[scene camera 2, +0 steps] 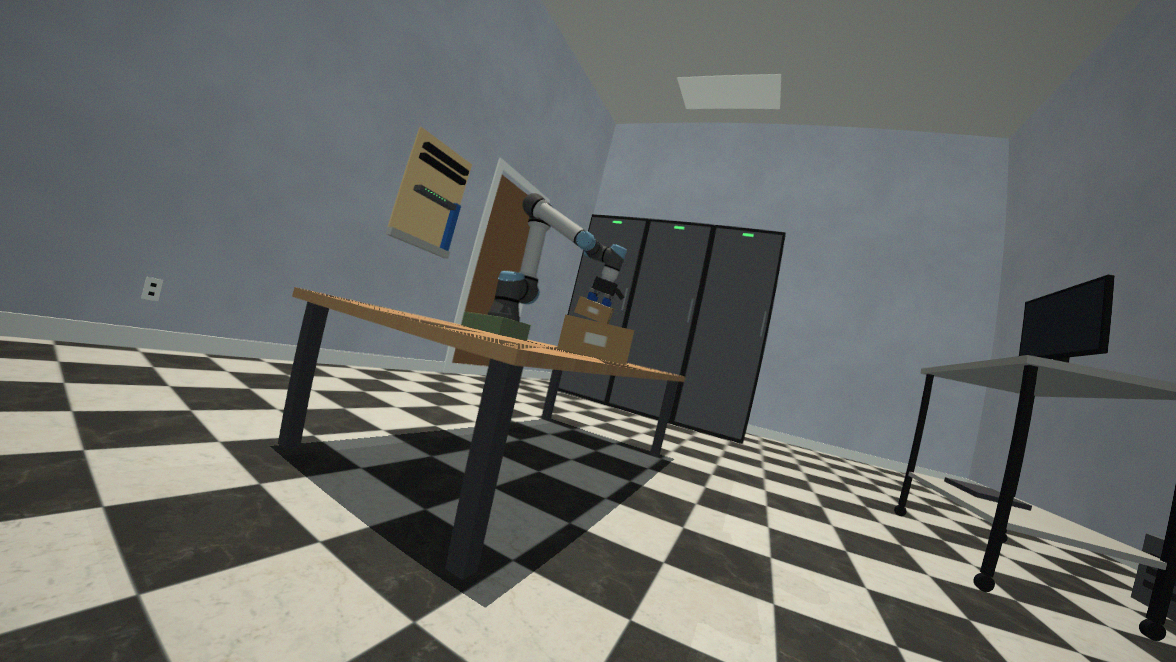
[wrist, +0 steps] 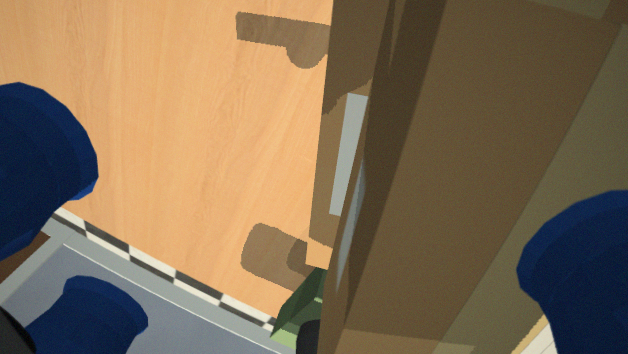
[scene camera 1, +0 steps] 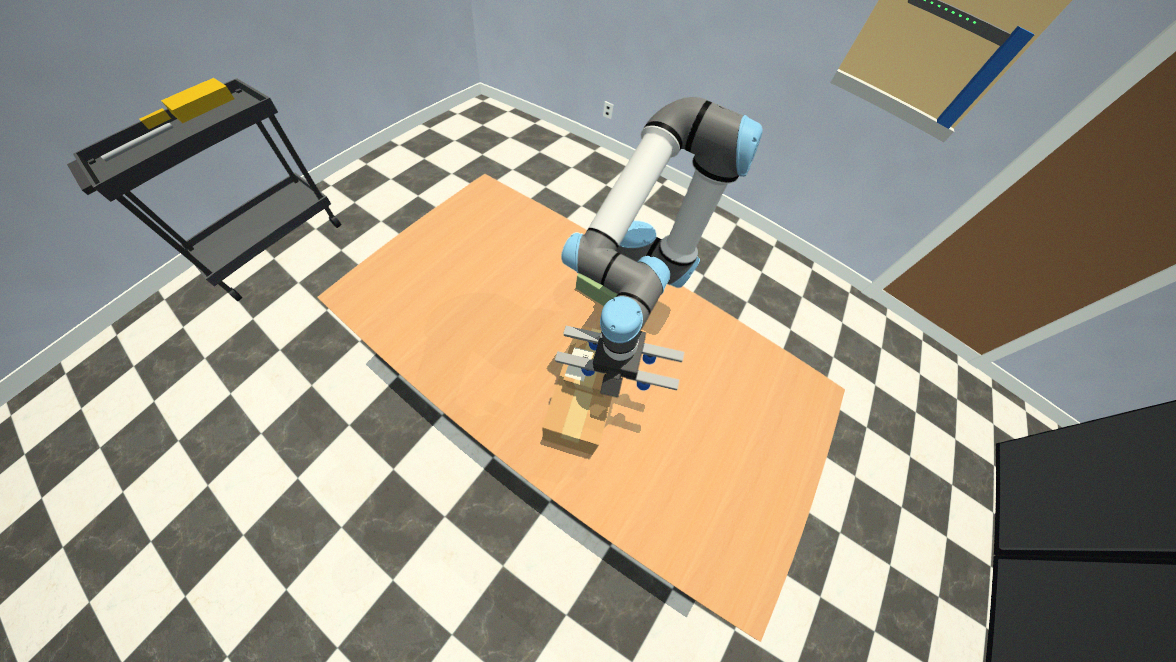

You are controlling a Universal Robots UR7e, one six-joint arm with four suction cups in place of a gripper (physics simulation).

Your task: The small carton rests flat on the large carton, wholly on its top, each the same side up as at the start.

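Places are measured from the arm's base along level axes (x back, y right, z up), in millimetres.
Pixels of known places: end effector, tool point: (wrist: 283, 279); arm's base, origin of the base link: (scene camera 2: 503, 319).
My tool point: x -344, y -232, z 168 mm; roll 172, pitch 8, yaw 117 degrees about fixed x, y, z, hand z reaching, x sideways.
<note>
For each thing: its middle in the pictures, then the offset to it from my tool point.
- small brown carton, body centre: (wrist: 484, 250) (scene camera 1: 592, 361) (scene camera 2: 594, 310) dy +60, dx -28, dz -34 mm
- large carton, body centre: (wrist: 472, 46) (scene camera 1: 584, 391) (scene camera 2: 596, 340) dy +42, dx -63, dz -163 mm
The small brown carton (scene camera 1: 572, 377) (scene camera 2: 593, 309) (wrist: 439, 175) hangs on my suction gripper (scene camera 1: 616, 364) (scene camera 2: 605, 289), whose blue cups (wrist: 41, 158) frame the wrist view. It is directly over the large carton (scene camera 1: 572, 427) (scene camera 2: 596, 339) (wrist: 322, 189), at or just above one end of its top; I cannot tell whether they touch. The large carton lies flat on the wooden table (scene camera 1: 459, 271) (scene camera 2: 369, 317) (wrist: 175, 109), and its grey label shows beside the small carton's edge in the wrist view. The arm covers most of the small carton from above.
The arm's green base (scene camera 1: 593, 288) (scene camera 2: 492, 323) (wrist: 303, 307) stands on the table behind the cartons. A black cart (scene camera 1: 106, 168) with a yellow item stands far left. Black cabinets (scene camera 2: 683, 313) (scene camera 1: 1086, 494) stand behind the table. A desk (scene camera 2: 1061, 375) with a monitor stands at the right.
</note>
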